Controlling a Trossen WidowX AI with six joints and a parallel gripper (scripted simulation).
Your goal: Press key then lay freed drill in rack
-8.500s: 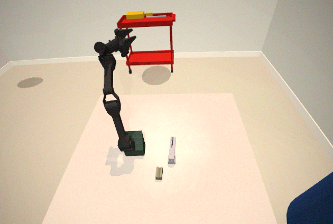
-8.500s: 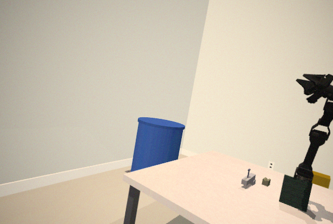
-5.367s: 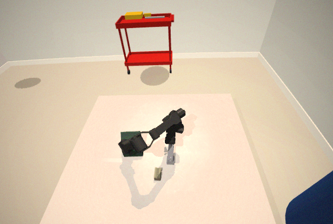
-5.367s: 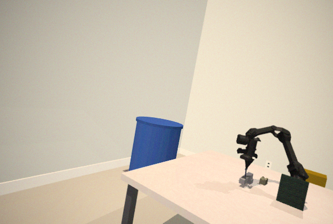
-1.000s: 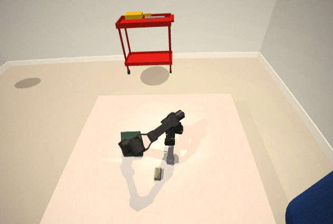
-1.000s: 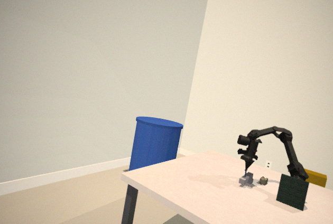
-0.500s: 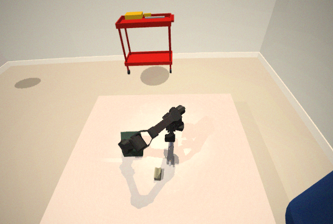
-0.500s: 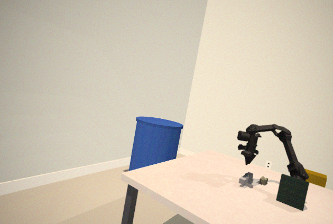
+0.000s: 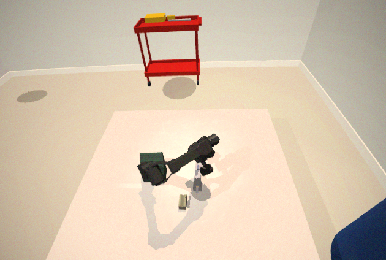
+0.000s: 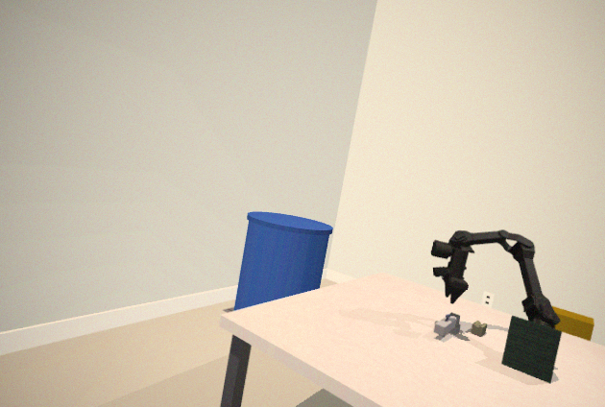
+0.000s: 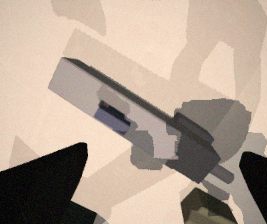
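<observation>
The tan drill lies 2 cm behind my gripper tip, 4 cm to the right of it and 8 cm below it. The rest, counted from my gripper tip: dark blue key: 1 cm behind, 4 cm to the left, 8 cm below; then olive rack: 12 cm behind, 13 cm to the right, 11 cm below; then grey block: 1 cm behind, 2 cm to the left, 9 cm below.
</observation>
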